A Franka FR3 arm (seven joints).
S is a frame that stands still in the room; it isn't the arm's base.
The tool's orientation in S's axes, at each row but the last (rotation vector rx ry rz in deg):
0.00 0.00 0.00
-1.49 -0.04 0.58
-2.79 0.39 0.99
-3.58 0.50 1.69
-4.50 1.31 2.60
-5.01 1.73 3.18
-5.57 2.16 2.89
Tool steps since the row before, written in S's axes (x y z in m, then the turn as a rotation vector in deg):
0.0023 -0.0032 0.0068 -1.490 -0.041 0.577
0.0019 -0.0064 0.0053 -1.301 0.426 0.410
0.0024 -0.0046 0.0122 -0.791 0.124 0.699
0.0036 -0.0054 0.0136 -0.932 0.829 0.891
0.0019 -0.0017 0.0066 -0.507 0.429 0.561
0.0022 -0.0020 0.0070 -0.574 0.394 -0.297
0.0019 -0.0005 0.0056 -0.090 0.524 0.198
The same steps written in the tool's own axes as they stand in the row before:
0.0023 -0.0032 0.0068 -1.490 -0.041 0.577
0.0018 -0.0066 0.0051 -1.296 0.428 0.422
0.0022 -0.0052 0.0120 -0.794 0.104 0.699
0.0033 -0.0063 0.0133 -0.916 0.799 0.934
0.0017 -0.0023 0.0065 -0.501 0.407 0.582
0.0019 -0.0027 0.0069 -0.542 0.450 -0.277
0.0016 -0.0011 0.0056 -0.072 0.507 0.245

